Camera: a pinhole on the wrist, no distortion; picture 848 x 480 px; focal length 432.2 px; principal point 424.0 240.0 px. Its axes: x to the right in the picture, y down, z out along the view. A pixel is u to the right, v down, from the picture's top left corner.
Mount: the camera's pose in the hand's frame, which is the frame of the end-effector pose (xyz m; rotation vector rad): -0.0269 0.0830 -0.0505 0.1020 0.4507 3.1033
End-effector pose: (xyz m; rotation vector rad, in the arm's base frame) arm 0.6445 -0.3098 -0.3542 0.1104 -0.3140 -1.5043
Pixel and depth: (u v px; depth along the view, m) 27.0 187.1 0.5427
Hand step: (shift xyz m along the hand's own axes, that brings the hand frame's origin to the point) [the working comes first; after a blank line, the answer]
In the camera's frame: -0.4985 -0.0664 0.5427

0.5054 0.2942 0.4180
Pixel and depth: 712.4 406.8 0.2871
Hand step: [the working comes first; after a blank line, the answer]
In the camera's frame: 0.1916 0.1108 0.2871

-0.1989 0.0609 0.2679
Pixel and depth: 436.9 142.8 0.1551
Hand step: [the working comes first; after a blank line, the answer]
In the camera's frame: 0.0046 -0.0349 0.1551

-0.0216 0.1606 0.0882
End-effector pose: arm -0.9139 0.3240 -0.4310 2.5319 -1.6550 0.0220
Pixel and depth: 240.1 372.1 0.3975
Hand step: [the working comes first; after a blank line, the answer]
In the camera's frame: -0.1691 0.1215 0.3975

0.1683 0.0772 0.3535
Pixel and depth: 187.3 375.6 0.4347
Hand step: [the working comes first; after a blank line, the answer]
In the camera's frame: -0.2381 0.1364 0.4347

0.2396 0.0725 0.3889
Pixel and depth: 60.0 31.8 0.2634
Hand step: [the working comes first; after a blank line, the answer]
In the camera's frame: -0.2218 -0.1269 0.2634

0.2109 0.2765 0.1513
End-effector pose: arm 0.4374 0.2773 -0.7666 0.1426 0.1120 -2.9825
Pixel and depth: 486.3 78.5 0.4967
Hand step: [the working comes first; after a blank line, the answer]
In the camera's frame: 0.0716 -0.1856 0.4967

-0.0671 0.4030 0.3764
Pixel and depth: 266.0 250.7 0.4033
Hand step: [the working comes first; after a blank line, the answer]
In the camera's frame: -0.1474 0.0100 0.4033

0.1464 0.1860 0.3287
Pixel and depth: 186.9 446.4 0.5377
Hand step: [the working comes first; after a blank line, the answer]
In the camera's frame: -0.2950 0.2568 0.5377

0.3037 -0.0144 0.5181
